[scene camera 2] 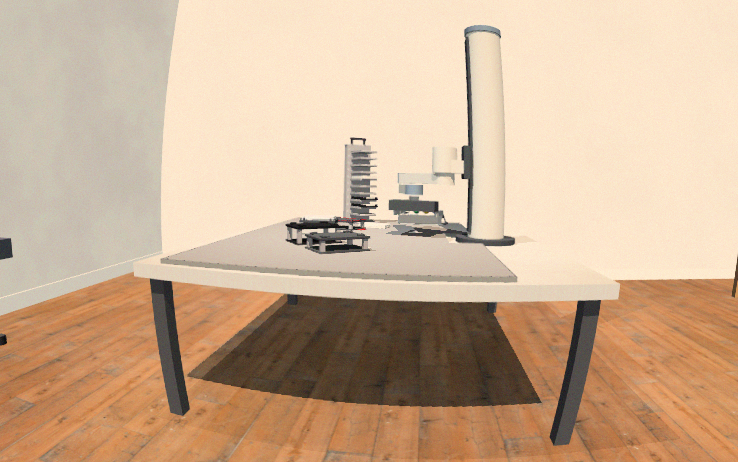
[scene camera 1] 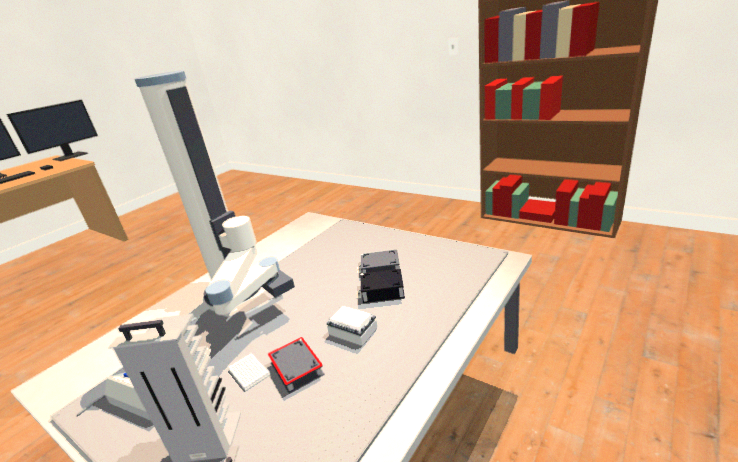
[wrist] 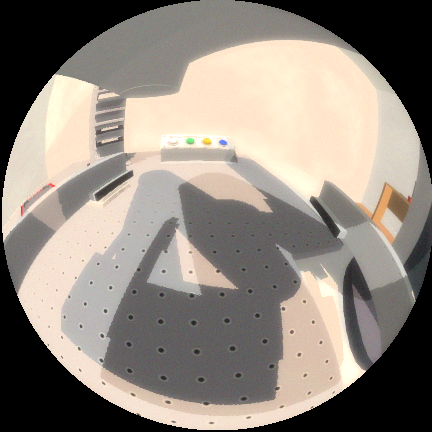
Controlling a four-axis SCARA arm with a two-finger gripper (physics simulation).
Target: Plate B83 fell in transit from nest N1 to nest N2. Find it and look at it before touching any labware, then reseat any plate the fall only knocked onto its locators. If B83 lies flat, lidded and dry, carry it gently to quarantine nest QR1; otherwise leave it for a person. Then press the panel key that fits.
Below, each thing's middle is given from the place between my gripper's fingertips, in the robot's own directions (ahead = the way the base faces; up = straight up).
Right now the white lid (scene camera 1: 248,370) is 22 cm ahead of my hand, 15 cm to the right of it and 8 cm below it.
